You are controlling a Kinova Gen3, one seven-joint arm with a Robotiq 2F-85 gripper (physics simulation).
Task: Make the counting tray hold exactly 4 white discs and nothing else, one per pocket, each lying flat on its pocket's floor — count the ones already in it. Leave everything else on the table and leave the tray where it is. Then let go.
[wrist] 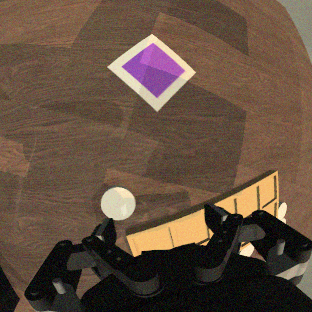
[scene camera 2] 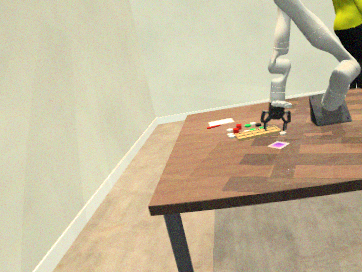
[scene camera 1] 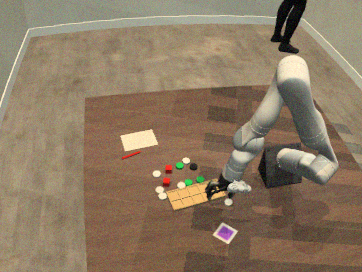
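Observation:
The tan counting tray (scene camera 1: 186,197) (scene camera 2: 243,136) (wrist: 152,241) lies on the table; the pockets that show are empty, and the gripper hides part of its right end. My gripper (scene camera 1: 219,195) (scene camera 2: 275,129) (wrist: 159,221) is open and empty, pointing down low over the tray's right end. One white disc (scene camera 1: 228,202) (scene camera 2: 283,133) (wrist: 118,203) lies on the table just off that end, near one finger in the wrist view. In scene camera 1, a white disc (scene camera 1: 181,185) lies behind the tray, two white discs, one (scene camera 1: 159,190) and another (scene camera 1: 162,196), by its left end, and others (scene camera 1: 156,173) (scene camera 1: 186,160) farther back.
Green discs (scene camera 1: 188,182) (scene camera 1: 200,179) (scene camera 1: 179,165), a black disc (scene camera 1: 193,166) and red cubes (scene camera 1: 169,169) (scene camera 1: 166,182) lie behind the tray. A purple-centred white square (scene camera 1: 225,233) (scene camera 2: 278,145) (wrist: 154,70) lies in front. A cream sheet (scene camera 1: 139,140) (scene camera 2: 221,122) and red stick (scene camera 1: 131,155) lie back left.

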